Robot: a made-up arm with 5 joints.
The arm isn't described. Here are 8 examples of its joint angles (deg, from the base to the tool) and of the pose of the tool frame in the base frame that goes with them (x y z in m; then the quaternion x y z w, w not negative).
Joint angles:
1: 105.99 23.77 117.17 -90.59 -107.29
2: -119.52 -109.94 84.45 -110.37 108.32
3: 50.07 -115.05 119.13 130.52 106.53
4: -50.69 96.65 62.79 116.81 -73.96
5: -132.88 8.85 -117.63 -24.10 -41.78
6: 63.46 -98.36 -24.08 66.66 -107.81
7: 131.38 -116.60 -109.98 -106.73 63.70
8: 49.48 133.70 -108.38 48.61 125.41
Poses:
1: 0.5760 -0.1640 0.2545 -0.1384 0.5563 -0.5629 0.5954
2: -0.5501 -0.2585 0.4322 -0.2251 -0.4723 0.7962 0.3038
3: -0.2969 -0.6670 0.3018 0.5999 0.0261 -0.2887 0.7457
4: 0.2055 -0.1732 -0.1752 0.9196 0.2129 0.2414 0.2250
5: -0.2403 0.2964 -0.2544 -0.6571 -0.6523 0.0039 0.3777
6: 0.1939 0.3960 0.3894 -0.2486 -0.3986 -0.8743 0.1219
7: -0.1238 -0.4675 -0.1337 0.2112 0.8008 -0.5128 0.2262
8: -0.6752 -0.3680 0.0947 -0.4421 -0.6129 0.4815 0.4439
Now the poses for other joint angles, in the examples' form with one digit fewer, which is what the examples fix.
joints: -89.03 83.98 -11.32 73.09 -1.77
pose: -0.202 0.280 -0.330 -0.731 -0.658 0.022 0.180
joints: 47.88 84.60 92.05 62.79 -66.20
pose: -0.410 0.079 -0.144 -0.842 -0.291 0.175 0.419
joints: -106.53 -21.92 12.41 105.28 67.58
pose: -0.168 -0.218 -0.299 0.891 0.367 -0.224 0.148
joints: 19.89 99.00 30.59 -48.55 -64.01
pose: -0.322 -0.633 0.321 -0.196 -0.665 0.629 0.351
